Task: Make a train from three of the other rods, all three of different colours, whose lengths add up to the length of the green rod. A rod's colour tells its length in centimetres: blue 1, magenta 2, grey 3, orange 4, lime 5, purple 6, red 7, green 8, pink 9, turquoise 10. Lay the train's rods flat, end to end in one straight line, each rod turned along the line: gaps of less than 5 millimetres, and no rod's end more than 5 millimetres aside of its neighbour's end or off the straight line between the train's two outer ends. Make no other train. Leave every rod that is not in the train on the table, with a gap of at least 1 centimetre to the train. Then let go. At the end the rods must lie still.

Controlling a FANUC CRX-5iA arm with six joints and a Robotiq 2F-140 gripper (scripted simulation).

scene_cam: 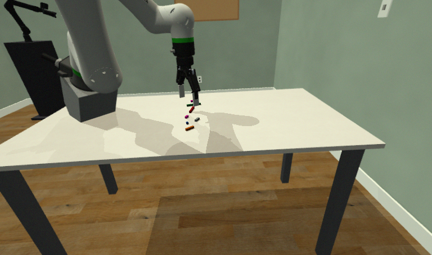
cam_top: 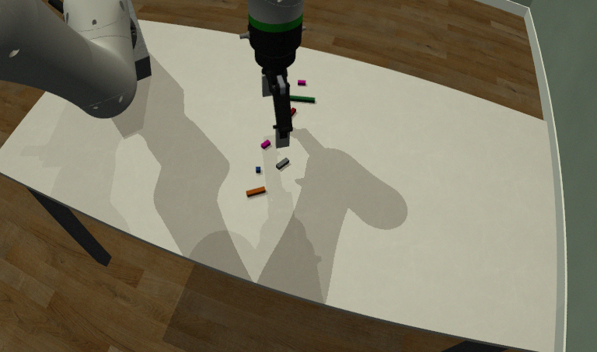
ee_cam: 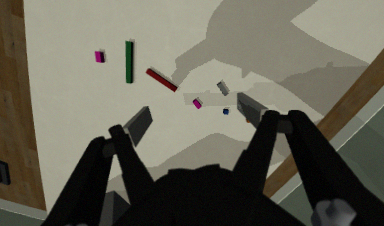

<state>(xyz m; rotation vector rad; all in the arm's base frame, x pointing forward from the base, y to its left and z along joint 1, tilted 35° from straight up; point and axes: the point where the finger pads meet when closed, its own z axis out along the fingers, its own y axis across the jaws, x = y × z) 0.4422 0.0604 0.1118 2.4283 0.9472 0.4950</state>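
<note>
Now: hand 90 mm to the left of the small blue rod and 80 mm above it. The rest, counted from my hand: grey rod (40 mm ahead, 50 mm to the right, 80 mm below); then orange rod (20 mm ahead, 140 mm to the right, 80 mm below); then red rod (70 mm to the left, 80 mm below).
</note>
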